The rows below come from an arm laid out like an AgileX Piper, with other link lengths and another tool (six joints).
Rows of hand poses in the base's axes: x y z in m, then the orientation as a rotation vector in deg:
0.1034 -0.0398 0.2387 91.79 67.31 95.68
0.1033 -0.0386 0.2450 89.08 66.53 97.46
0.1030 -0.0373 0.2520 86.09 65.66 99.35
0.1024 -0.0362 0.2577 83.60 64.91 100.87
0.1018 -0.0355 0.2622 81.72 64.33 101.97
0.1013 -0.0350 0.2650 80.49 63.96 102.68
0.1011 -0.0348 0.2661 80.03 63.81 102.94
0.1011 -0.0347 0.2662 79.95 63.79 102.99
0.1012 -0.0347 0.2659 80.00 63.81 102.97
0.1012 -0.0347 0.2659 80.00 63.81 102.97
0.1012 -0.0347 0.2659 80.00 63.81 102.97
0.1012 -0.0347 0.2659 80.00 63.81 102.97
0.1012 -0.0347 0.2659 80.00 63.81 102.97
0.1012 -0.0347 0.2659 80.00 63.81 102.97
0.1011 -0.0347 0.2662 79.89 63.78 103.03
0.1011 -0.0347 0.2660 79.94 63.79 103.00
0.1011 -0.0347 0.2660 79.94 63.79 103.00
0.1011 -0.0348 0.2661 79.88 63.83 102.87
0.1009 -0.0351 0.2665 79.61 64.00 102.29
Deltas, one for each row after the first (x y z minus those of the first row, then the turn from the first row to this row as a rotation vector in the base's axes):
-0.0001 0.0012 0.0063 -0.02 -2.50 0.46
-0.0004 0.0025 0.0133 -0.05 -5.24 0.97
-0.0010 0.0036 0.0190 -0.07 -7.51 1.38
-0.0016 0.0043 0.0235 -0.09 -9.21 1.68
-0.0021 0.0048 0.0263 -0.11 -10.32 1.89
-0.0023 0.0050 0.0274 -0.11 -10.74 1.96
-0.0023 0.0051 0.0275 -0.11 -10.81 1.98
-0.0022 0.0051 0.0272 -0.10 -10.76 1.98
-0.0022 0.0051 0.0272 -0.10 -10.76 1.98
-0.0022 0.0051 0.0272 -0.10 -10.76 1.98
-0.0022 0.0051 0.0272 -0.10 -10.76 1.98
-0.0022 0.0051 0.0272 -0.10 -10.76 1.98
-0.0022 0.0051 0.0272 -0.10 -10.76 1.98
-0.0023 0.0051 0.0275 -0.11 -10.86 2.00
-0.0023 0.0051 0.0273 -0.11 -10.82 1.99
-0.0023 0.0051 0.0273 -0.11 -10.82 1.99
-0.0023 0.0050 0.0274 -0.23 -10.82 1.95
-0.0025 0.0047 0.0278 -0.79 -10.85 1.75

